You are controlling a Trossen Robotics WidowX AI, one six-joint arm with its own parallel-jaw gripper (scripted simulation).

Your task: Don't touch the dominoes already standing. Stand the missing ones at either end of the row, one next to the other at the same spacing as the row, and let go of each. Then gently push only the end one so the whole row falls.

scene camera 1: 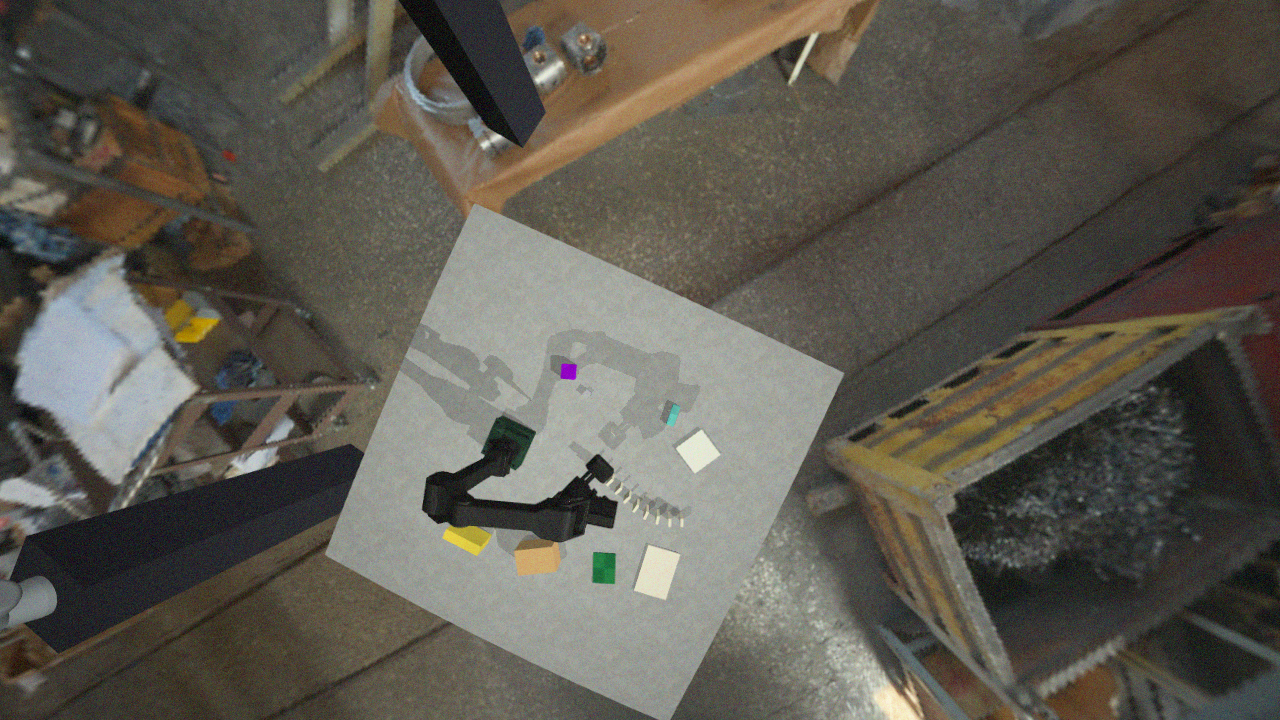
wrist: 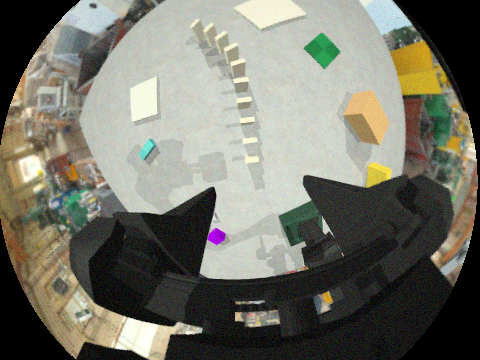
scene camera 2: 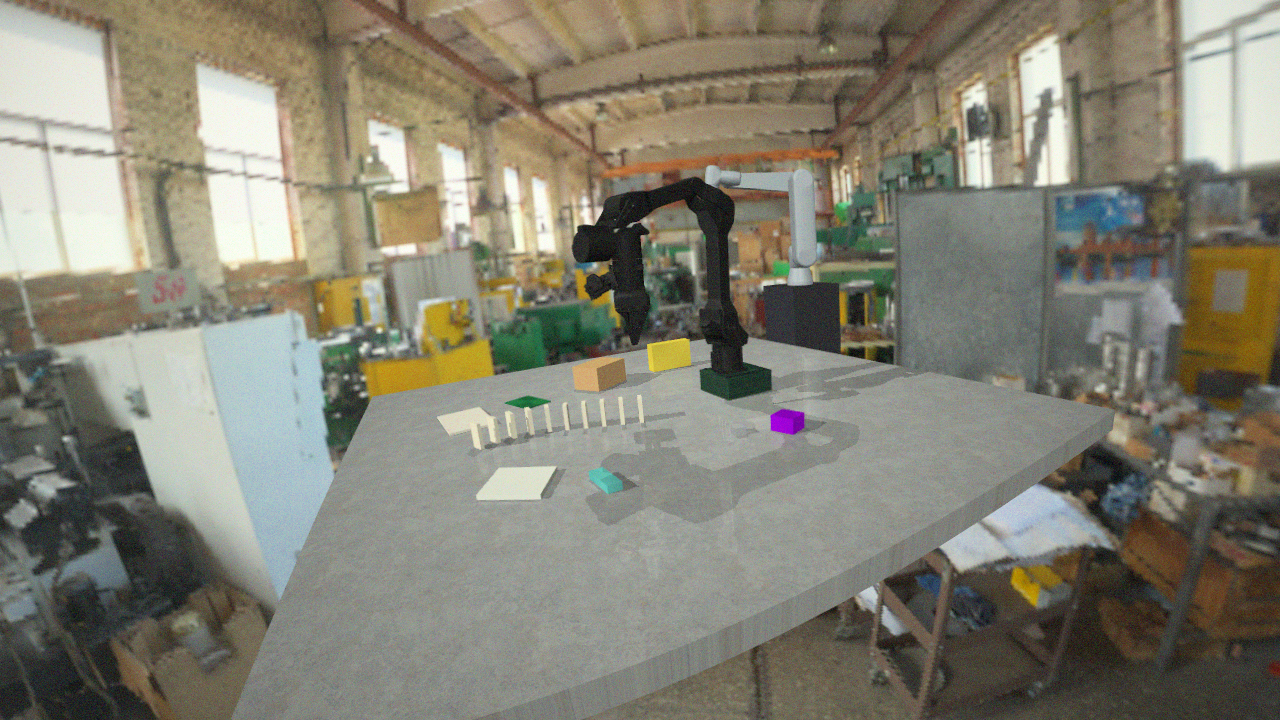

Labels:
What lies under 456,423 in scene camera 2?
A cream tile.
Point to a white tile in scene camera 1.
698,451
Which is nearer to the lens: the white tile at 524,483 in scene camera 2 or the tan box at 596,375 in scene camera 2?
The white tile.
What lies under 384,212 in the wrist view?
My gripper.

